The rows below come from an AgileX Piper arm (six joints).
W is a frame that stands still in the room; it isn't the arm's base.
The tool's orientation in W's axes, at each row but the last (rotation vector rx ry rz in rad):
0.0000, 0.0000, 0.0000
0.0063, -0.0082, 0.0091
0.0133, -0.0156, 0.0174
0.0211, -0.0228, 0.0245
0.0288, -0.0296, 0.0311
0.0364, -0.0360, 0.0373
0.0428, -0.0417, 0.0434
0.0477, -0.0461, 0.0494
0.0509, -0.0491, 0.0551
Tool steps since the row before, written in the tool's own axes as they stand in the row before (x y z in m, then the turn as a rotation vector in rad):
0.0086, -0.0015, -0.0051, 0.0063, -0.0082, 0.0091
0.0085, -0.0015, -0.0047, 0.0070, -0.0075, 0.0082
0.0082, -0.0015, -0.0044, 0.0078, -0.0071, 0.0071
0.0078, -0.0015, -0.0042, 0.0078, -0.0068, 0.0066
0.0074, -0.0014, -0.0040, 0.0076, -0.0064, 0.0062
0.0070, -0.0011, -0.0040, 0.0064, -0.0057, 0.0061
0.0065, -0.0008, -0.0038, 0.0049, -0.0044, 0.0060
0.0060, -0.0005, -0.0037, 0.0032, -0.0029, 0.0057
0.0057, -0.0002, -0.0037, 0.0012, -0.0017, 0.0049
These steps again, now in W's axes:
0.0086, -0.0015, -0.0051, 0.0063, -0.0082, 0.0091
0.0086, -0.0014, -0.0046, 0.0070, -0.0075, 0.0082
0.0083, -0.0013, -0.0043, 0.0078, -0.0071, 0.0071
0.0079, -0.0012, -0.0040, 0.0078, -0.0067, 0.0066
0.0076, -0.0011, -0.0038, 0.0076, -0.0063, 0.0062
0.0072, -0.0007, -0.0038, 0.0064, -0.0057, 0.0061
0.0067, -0.0004, -0.0035, 0.0048, -0.0044, 0.0060
0.0062, 0.0000, -0.0034, 0.0031, -0.0030, 0.0057
0.0059, 0.0003, -0.0034, 0.0011, -0.0019, 0.0049

